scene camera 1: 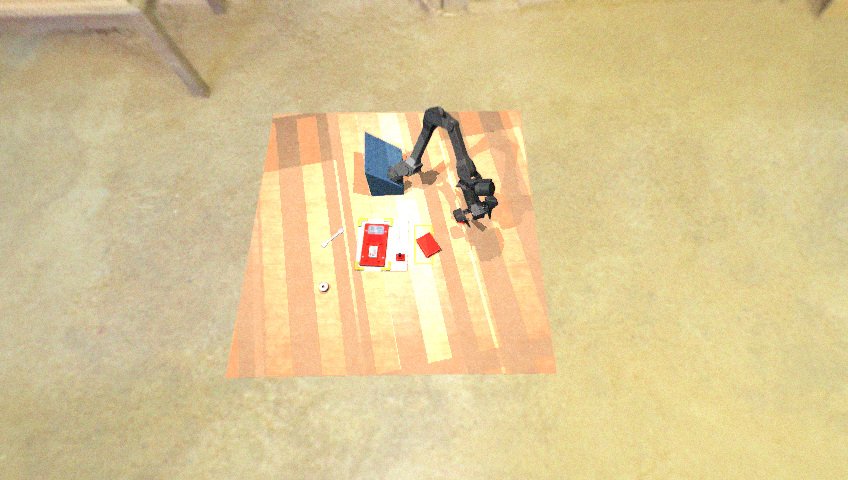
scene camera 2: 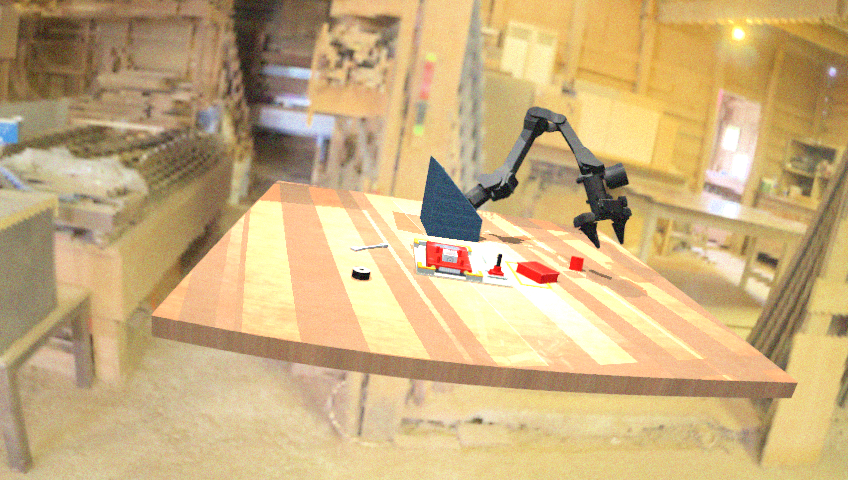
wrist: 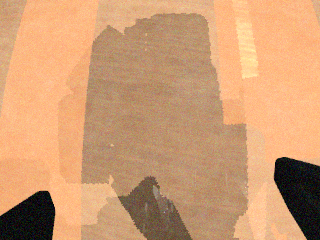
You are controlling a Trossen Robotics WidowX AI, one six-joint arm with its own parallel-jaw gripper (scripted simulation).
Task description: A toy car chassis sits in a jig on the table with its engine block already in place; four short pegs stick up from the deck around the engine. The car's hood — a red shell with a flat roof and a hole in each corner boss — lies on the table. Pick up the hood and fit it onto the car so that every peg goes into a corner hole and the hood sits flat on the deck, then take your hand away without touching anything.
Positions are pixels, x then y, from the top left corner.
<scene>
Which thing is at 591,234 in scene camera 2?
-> My gripper.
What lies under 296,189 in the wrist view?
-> My gripper.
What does my gripper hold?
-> Nothing.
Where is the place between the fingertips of my gripper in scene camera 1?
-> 479,223
</scene>
